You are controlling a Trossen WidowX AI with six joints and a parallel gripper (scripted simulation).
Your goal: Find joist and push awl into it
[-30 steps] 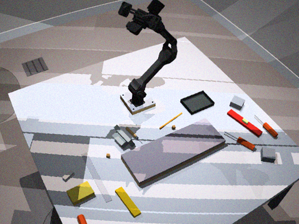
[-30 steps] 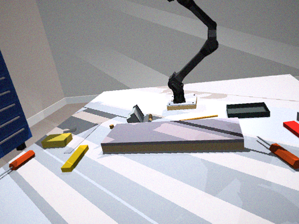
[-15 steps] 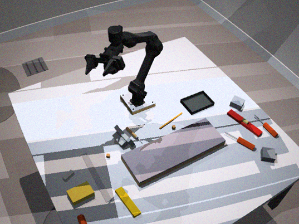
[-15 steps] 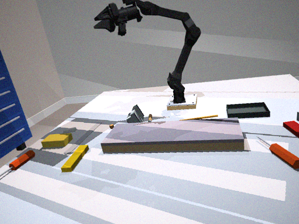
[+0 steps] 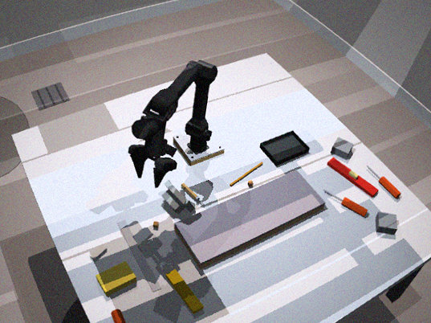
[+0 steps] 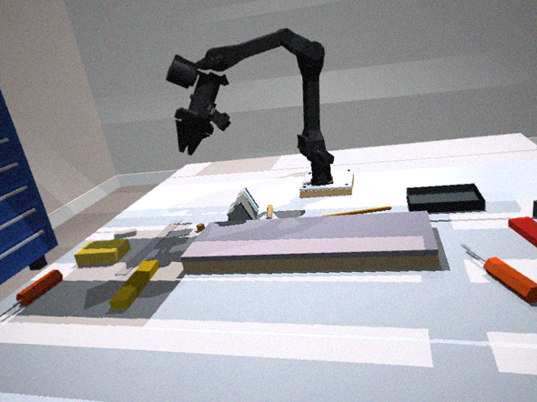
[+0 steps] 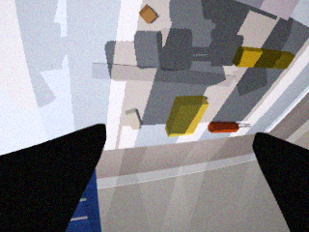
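Now: gripper tip 10 mm short of the stud finder, 100 mm to the right of it and 180 mm above it. Round my gripper tip: awl (10 mm ahead, 190 mm to the left, 200 mm below); then yellow block (130 mm ahead, 220 mm to the right, 190 mm below); then yellow bar (290 mm ahead, 70 mm to the right, 200 mm below).
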